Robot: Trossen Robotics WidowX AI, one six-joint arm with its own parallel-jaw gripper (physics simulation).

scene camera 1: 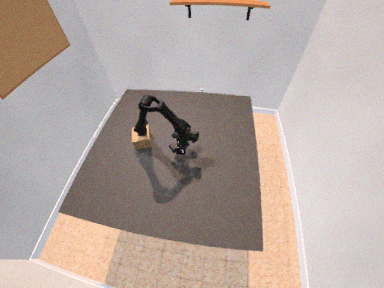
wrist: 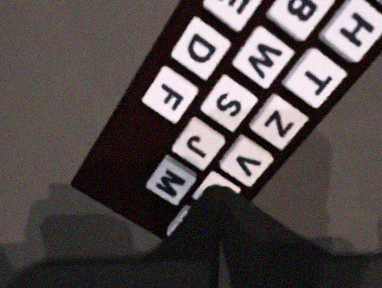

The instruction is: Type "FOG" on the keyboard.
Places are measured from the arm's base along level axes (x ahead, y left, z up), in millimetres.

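Pixels of known places: gripper, between the fingertips: [scene camera 1: 183, 149] [wrist: 216, 196]; arm's base, origin of its link: [scene camera 1: 142, 132].
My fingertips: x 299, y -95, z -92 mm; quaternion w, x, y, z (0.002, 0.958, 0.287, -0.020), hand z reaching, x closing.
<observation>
For each thing: its top centre in the pictures, then the offset to it from my fingertips. Level surfaces: height alone.
- keyboard, centre of its top: [wrist: 291, 20] [scene camera 1: 181, 142] dx -17, dy +66, dz +5 mm
- F key, centre of its top: [wrist: 169, 96] dx -37, dy +26, dz +5 mm
- D key, centre of its top: [wrist: 200, 49] dx -36, dy +44, dz +5 mm
- S key, centre of its top: [wrist: 229, 104] dx -18, dy +34, dz +5 mm
- white key, centre of its top: [wrist: 216, 193] dx -1, dy +1, dz +1 mm
- large dark grey mat, height of its surface: dz -12 mm
- M key, centre of its top: [wrist: 170, 183] dx -19, dy -3, dz +5 mm
- J key, centre of its top: [wrist: 198, 146] dx -19, dy +16, dz +5 mm
- V key, centre of its top: [wrist: 246, 163] dx +0, dy +20, dz +5 mm
The keyboard [scene camera 1: 181, 151] [wrist: 115, 155] is a dark reddish-black board with white letter keys, lying tilted across the wrist view. The F key [wrist: 170, 95] is at its left part, beside the D key [wrist: 201, 48] and the S key [wrist: 229, 103]. No O or G can be read in the wrist view. My gripper [scene camera 1: 180, 146] [wrist: 216, 196] is shut and empty, its tips over the keyboard's near end. They partly cover a white key [wrist: 215, 181] whose letter is hidden; whether they touch it I cannot tell. Another key [wrist: 178, 221] beside them is partly hidden.
The keyboard lies on a large dark grey mat [scene camera 1: 220, 210]. The arm's base stands on a wooden block [scene camera 1: 142, 139] to the left. The M key [wrist: 171, 180], J key [wrist: 198, 143] and V key [wrist: 246, 161] are close to the fingertips. An orange shelf [scene camera 1: 220, 4] hangs on the back wall.
</observation>
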